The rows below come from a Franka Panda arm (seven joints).
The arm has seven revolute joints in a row. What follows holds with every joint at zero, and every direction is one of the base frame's. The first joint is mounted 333 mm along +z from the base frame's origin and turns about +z. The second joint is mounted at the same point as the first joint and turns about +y. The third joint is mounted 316 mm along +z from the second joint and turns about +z. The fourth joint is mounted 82.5 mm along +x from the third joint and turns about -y. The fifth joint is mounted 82.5 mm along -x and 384 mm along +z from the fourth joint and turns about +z. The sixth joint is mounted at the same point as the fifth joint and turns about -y. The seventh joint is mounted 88 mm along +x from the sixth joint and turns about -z. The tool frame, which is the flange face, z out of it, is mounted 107 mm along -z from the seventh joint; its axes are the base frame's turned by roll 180, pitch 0 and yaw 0 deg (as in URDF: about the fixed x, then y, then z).
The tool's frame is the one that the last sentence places.
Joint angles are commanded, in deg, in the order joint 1, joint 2, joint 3, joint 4, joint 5, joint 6, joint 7. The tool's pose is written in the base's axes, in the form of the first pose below.
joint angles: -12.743, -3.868, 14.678, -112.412, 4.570, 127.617, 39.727
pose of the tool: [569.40 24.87 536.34], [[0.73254 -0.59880 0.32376], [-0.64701 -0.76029 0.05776], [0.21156 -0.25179 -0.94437]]
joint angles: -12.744, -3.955, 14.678, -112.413, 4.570, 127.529, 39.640
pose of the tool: [568.98 24.94 536.98], [[0.73351 -0.59765 0.32369], [-0.64573 -0.76140 0.05746], [0.21212 -0.25116 -0.94442]]
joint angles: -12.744, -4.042, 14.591, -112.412, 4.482, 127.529, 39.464
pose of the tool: [568.71 24.08 537.84], [[0.73435 -0.59579 0.32522], [-0.64378 -0.76319 0.05553], [0.21512 -0.25015 -0.94401]]
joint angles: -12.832, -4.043, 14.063, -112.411, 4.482, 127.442, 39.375
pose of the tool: [568.80 17.86 537.77], [[0.72868 -0.60308 0.32454], [-0.65052 -0.75766 0.05267], [0.21413 -0.24949 -0.94441]]
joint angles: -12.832, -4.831, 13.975, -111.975, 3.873, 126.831, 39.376
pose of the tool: [566.08 17.42 547.94], [[0.72789 -0.59865 0.33436], [-0.64592 -0.76229 0.04132], [0.23014 -0.24604 -0.94154]]
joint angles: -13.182, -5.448, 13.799, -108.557, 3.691, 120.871, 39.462
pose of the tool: [561.85 13.88 572.04], [[0.73264 -0.60968 0.30253], [-0.64812 -0.76066 0.03664], [0.20778 -0.22292 -0.95244]]
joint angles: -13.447, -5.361, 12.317, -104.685, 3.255, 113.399, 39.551
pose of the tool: [556.92 -2.76 590.92], [[0.72872 -0.64063 0.24198], [-0.66519 -0.74616 0.02780], [0.16275 -0.18122 -0.96988]]
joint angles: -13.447, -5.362, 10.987, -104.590, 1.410, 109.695, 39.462
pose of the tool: [551.02 -17.88 584.96], [[0.72820 -0.66128 0.18011], [-0.67197 -0.74057 -0.00223], [0.13486 -0.11941 -0.98364]]
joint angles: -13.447, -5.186, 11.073, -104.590, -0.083, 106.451, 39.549
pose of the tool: [546.48 -18.94 577.46], [[0.73810 -0.66391 0.12013], [-0.66643 -0.74519 -0.02371], [0.10526 -0.06255 -0.99248]]
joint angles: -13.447, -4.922, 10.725, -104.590, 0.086, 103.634, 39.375
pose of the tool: [542.59 -22.25 570.25], [[0.73966 -0.66965 0.06690], [-0.67017 -0.74200 -0.01771], [0.06150 -0.03173 -0.99760]]
